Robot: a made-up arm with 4 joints.
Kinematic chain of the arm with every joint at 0, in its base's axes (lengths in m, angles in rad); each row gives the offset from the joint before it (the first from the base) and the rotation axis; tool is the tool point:
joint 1: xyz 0 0 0.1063 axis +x
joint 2: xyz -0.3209 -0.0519 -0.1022 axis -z
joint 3: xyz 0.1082 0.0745 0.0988 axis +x
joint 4: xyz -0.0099 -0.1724 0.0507 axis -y
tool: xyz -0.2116 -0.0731 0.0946
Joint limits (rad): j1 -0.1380..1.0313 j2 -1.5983..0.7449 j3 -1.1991..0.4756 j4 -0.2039..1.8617
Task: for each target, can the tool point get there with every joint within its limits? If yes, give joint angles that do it. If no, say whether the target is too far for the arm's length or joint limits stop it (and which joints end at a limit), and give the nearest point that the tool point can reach.
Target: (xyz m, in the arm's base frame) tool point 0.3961 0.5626 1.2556
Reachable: no: too far | nearest point -0.2792 0.1402 0.3926 | short by 1.174 m
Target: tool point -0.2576 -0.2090 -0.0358
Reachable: yes | joints 0.6638 -0.9250 -0.1711 0.7387
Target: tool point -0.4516 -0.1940 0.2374
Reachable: yes | joints 0.8811 0.3168 -0.9909 0.3946
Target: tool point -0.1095 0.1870 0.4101
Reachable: no: joint limits stop it (at a limit: joint 1, joint 2, joint 3, joint 4) | nearest point -0.2792 0.1648 0.3792 | short by 0.174 m
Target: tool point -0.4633 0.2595 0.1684
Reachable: no: joint limits stop it (at a limit: joint 1, joint 2, joint 3) | nearest point -0.3848 0.1083 0.3441 | short by 0.245 m
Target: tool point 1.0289 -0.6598 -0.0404
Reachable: no: too far | nearest point -0.0955 -0.1546 0.0719 | short by 1.238 m
